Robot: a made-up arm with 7 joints.
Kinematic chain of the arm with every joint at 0, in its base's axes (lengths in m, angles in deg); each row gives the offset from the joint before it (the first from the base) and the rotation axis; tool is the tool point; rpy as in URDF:
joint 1: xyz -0.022 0.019 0.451 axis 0 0.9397 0.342
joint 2: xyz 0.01 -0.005 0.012 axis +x
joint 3: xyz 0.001 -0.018 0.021 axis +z
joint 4: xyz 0.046 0 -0.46 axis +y
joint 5: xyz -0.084 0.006 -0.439 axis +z
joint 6: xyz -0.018 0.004 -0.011 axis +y
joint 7: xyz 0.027 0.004 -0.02 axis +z
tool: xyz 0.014 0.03 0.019 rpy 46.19 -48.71 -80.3
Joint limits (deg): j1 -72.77..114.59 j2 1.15..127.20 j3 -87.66..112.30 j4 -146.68..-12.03 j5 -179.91..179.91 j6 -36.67..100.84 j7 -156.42..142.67
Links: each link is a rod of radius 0.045 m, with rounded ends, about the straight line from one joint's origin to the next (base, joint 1, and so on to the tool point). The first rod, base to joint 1, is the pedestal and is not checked.
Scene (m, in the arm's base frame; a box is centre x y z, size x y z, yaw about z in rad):
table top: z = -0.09
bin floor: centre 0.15 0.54 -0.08 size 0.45 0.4 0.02 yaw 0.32
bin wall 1: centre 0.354 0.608 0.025 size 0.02 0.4 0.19 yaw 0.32
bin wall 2: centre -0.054 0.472 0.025 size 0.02 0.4 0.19 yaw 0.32
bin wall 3: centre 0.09 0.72 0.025 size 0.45 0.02 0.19 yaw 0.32
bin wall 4: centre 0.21 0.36 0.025 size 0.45 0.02 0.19 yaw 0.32
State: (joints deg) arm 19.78 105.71 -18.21 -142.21 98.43 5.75 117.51
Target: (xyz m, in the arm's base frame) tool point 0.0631 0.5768 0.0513
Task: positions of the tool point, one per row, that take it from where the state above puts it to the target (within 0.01 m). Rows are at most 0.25 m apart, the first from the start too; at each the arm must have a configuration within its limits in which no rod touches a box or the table.
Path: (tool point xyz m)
1: 0.3344 0.2259 0.3175
2: 0.3709 0.2162 0.4112
3: 0.3848 0.2002 0.5128
4: 0.4039 0.3078 0.3980
5: 0.3582 0.4163 0.2649
6: 0.2418 0.5106 0.1401
7: 0.0631 0.5768 0.0513

